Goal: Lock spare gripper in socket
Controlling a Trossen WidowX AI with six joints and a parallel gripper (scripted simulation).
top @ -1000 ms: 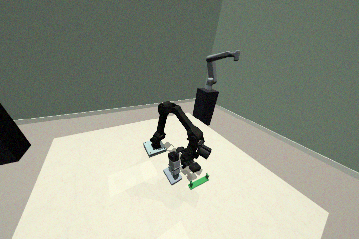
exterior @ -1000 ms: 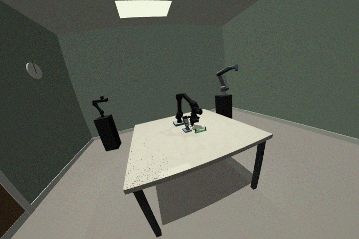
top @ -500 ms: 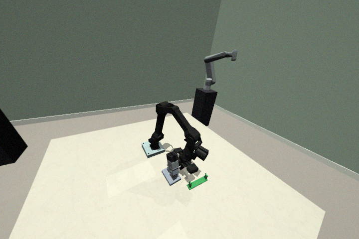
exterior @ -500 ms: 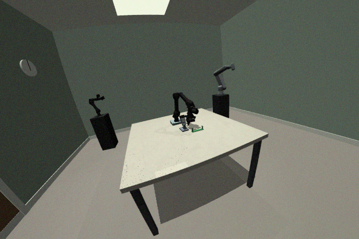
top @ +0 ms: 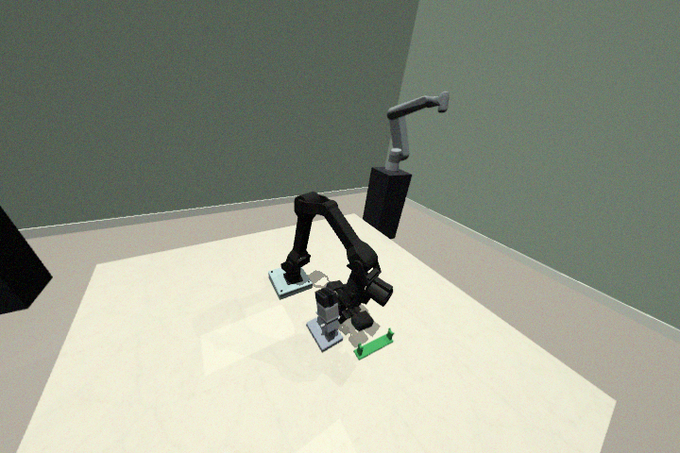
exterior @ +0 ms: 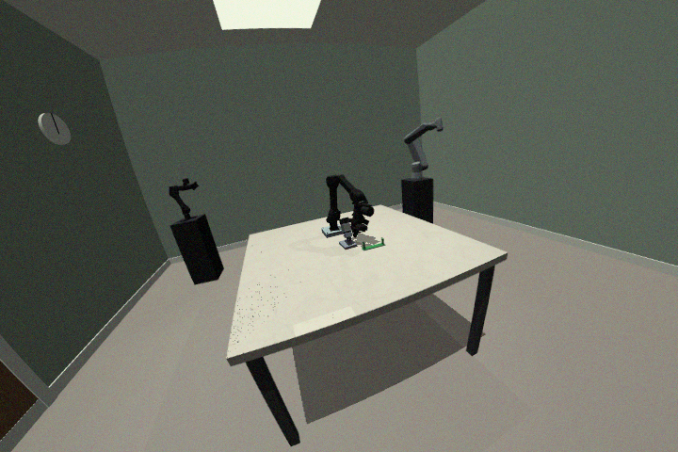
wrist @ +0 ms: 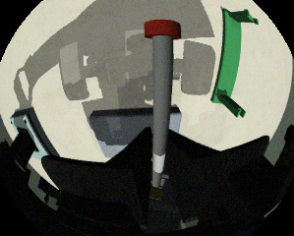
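My gripper tip is 1 cm past the mount and 4 cm to the left of it. Also, from my gripper tip: green cradle (9 cm ahead, 8 cm to the left, 2 cm below); spare gripper (1 cm behind, 5 cm to the right, 7 cm above).
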